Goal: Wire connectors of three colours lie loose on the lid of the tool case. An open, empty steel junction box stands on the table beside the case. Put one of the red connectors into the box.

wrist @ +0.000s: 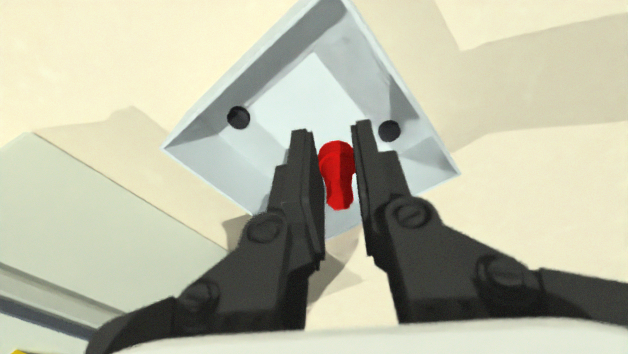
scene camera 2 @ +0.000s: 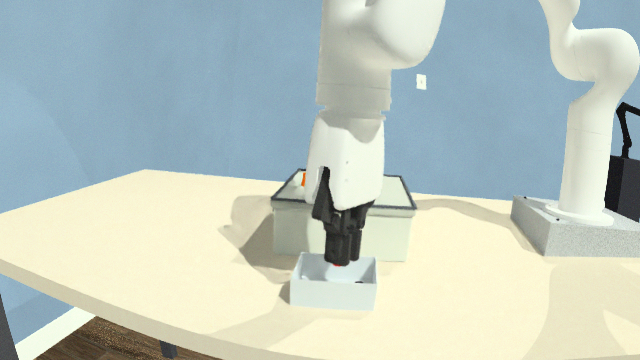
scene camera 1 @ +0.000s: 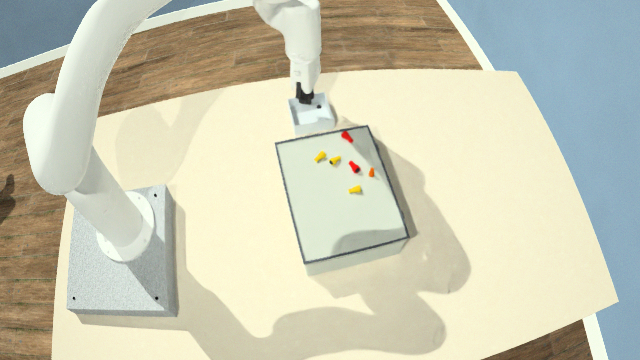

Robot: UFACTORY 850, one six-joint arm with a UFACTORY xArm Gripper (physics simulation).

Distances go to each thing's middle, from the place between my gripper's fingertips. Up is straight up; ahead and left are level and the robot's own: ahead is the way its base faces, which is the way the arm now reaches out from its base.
Scene:
Now: the steel junction box (scene camera 2: 315, 283) 2 cm to the right of my hand and 3 cm below it. Also, from my hand: tool case (scene camera 1: 335, 229) (2 cm behind, 30 cm to the right, 1 cm below).

